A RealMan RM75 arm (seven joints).
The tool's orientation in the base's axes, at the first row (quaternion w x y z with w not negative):
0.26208, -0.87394, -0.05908, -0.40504
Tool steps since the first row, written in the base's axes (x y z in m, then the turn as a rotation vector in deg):
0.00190, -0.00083, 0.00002, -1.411, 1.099, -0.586
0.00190, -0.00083, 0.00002, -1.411, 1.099, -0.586
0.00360, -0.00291, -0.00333, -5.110, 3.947, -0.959
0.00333, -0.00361, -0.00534, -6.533, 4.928, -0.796
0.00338, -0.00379, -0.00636, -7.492, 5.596, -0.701
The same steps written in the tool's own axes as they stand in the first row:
0.00137, 0.00130, 0.00086, -1.491, -1.145, -0.086
0.00137, 0.00130, 0.00086, -1.491, -1.145, -0.086
0.00025, 0.00499, 0.00274, -4.537, -4.596, -0.950
-0.00134, 0.00633, 0.00328, -5.469, -5.952, -1.504
-0.00204, 0.00692, 0.00377, -6.110, -6.865, -1.866

